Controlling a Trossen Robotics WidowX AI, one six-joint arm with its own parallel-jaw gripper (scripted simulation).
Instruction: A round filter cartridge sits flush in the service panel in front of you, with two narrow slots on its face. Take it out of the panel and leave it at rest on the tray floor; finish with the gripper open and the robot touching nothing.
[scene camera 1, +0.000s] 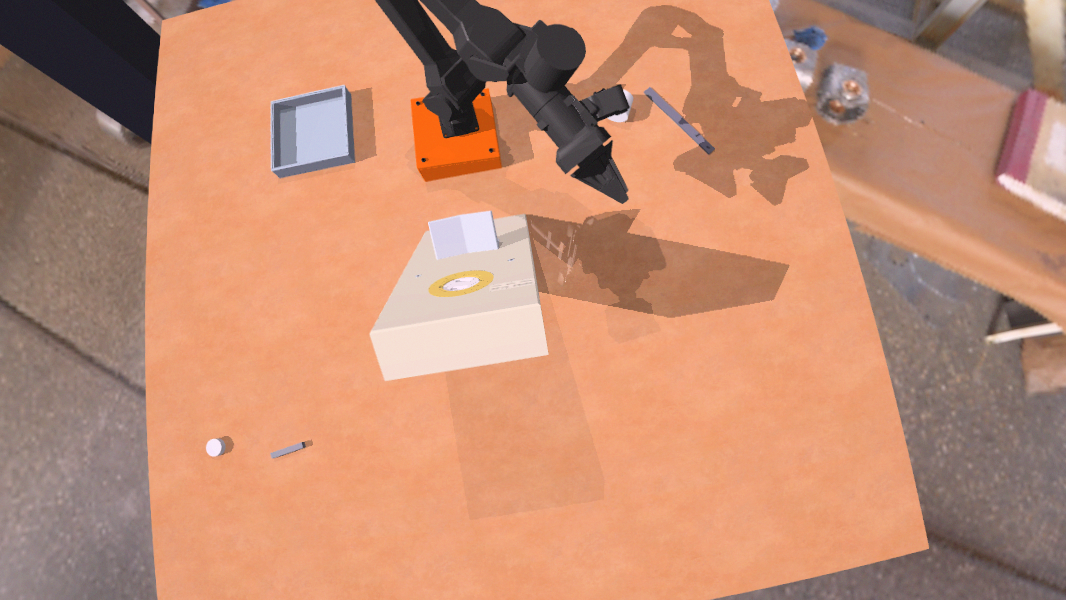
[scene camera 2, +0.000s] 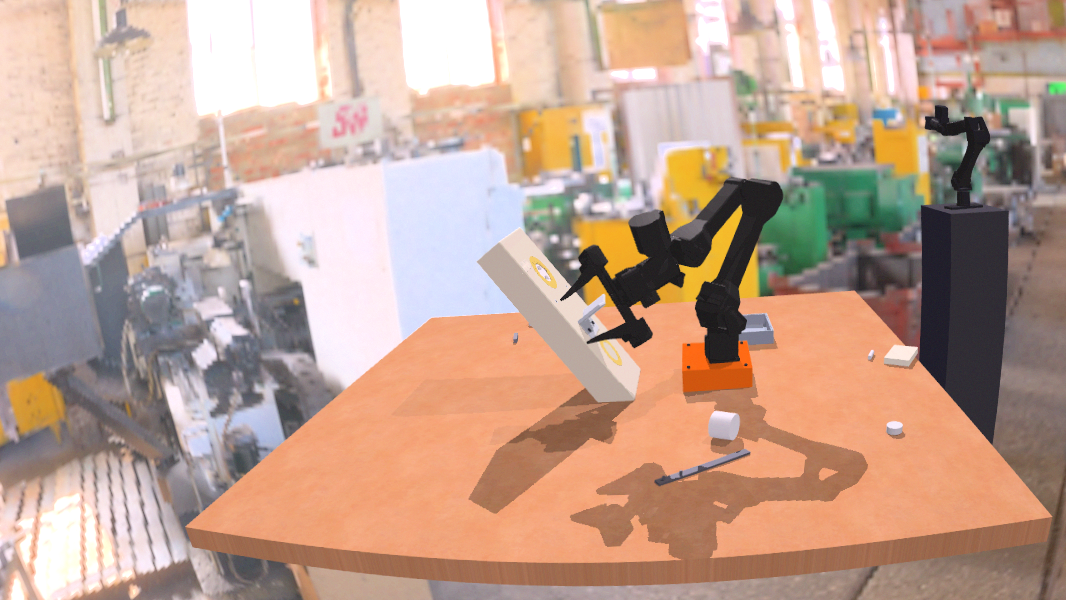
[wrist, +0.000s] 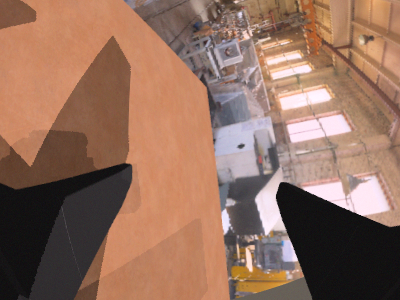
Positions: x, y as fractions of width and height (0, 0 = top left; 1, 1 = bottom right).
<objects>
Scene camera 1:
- gripper: 0.59, 0.33
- cream service panel: 0.40, 0.55
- white bracket: 0.45, 0.39
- grey tray: 0.29, 0.22
</objects>
